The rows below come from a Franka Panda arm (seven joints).
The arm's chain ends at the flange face. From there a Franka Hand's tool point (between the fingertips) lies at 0.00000 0.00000 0.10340 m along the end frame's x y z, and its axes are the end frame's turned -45 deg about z.
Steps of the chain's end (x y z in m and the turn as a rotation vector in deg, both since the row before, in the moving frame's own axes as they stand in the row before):
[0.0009, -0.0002, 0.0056, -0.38, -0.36, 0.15]
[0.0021, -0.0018, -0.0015, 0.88, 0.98, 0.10]
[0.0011, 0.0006, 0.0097, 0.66, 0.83, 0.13]
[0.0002, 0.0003, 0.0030, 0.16, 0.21, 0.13]
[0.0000, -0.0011, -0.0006, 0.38, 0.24, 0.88]
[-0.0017, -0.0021, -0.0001, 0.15, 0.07, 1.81]
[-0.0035, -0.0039, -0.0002, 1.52, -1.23, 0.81]
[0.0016, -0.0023, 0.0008, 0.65, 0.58, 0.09]
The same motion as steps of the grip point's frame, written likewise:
[-0.0002, 0.0005, 0.0056, -0.01, -0.52, 0.15]
[0.0051, 0.0003, -0.0015, -0.07, 1.32, 0.10]
[0.0023, 0.0014, 0.0097, -0.12, 1.05, 0.13]
[0.0004, 0.0004, 0.0030, -0.04, 0.26, 0.13]
[0.0016, -0.0010, -0.0006, 0.10, 0.44, 0.88]
[0.0006, -0.0028, -0.0001, 0.06, 0.16, 1.81]
[0.0007, -0.0087, -0.0003, 1.94, 0.21, 0.81]
[0.0043, -0.0006, 0.0008, 0.05, 0.87, 0.09]

